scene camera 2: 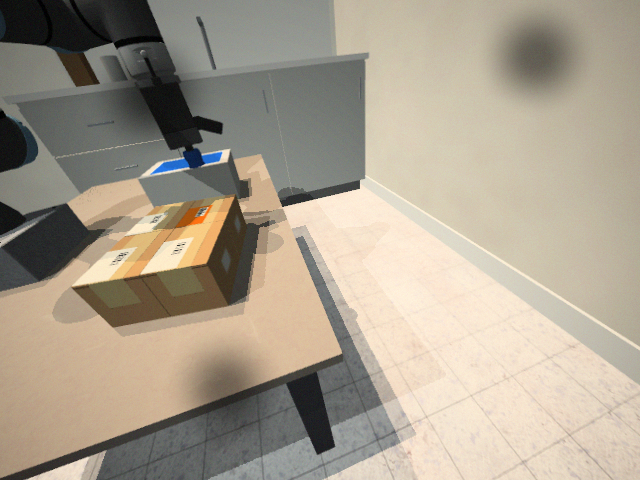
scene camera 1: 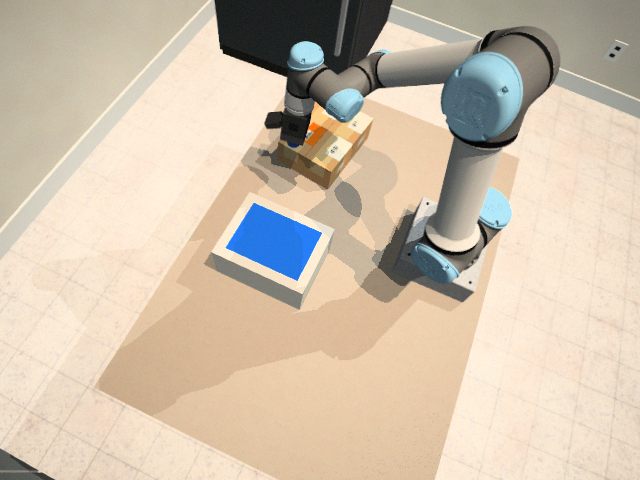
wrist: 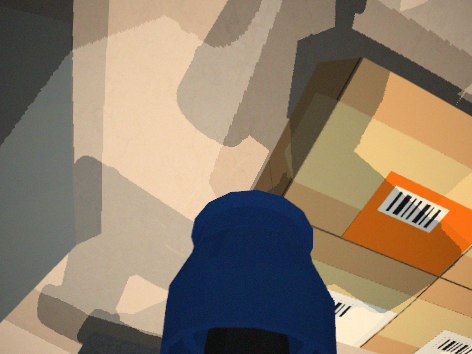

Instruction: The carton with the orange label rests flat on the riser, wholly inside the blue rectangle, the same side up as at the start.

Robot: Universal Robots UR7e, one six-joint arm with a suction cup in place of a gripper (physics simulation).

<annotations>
white riser with blue rectangle: scene camera 2; scene camera 1 279,252; wrist
same spot on white riser with blue rectangle: (wrist: 45,232) = (scene camera 2: 171,199)
</annotations>
